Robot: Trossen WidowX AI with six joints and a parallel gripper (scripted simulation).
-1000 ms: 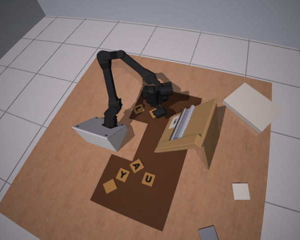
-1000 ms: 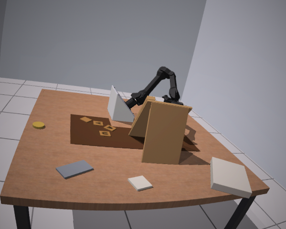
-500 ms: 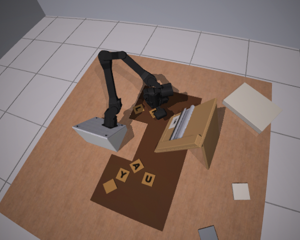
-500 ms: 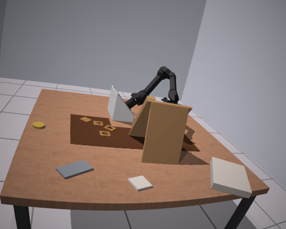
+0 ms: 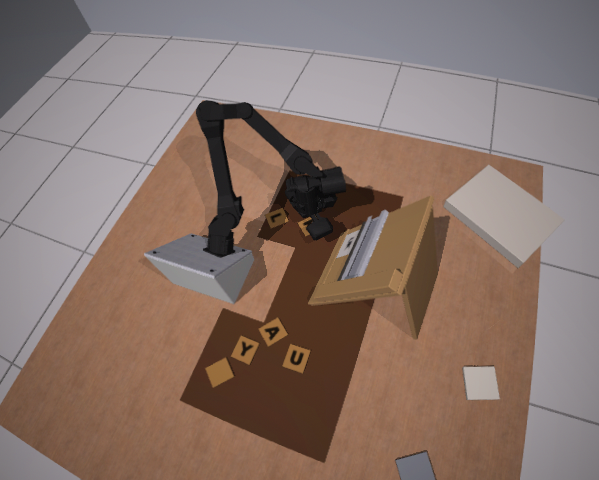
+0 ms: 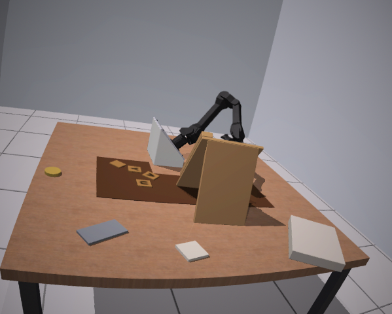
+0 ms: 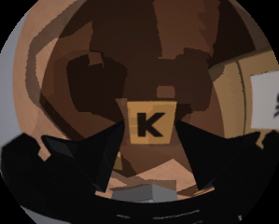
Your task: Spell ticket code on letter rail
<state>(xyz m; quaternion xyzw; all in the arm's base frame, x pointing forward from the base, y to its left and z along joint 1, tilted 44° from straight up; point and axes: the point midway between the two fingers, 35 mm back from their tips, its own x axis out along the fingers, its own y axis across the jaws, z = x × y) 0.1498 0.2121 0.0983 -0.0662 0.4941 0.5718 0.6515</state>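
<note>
Right now the white ticket is 15 cm ahead of my gripper tip, 4 cm to the right of it and 7 cm above it. Also, from my gripper tip: dark brown mat (4 cm ahead, 20 cm to the right); then blank tile (1 cm behind, 49 cm to the right); then white slab (51 cm ahead, 27 cm to the left, 2 cm above).
</note>
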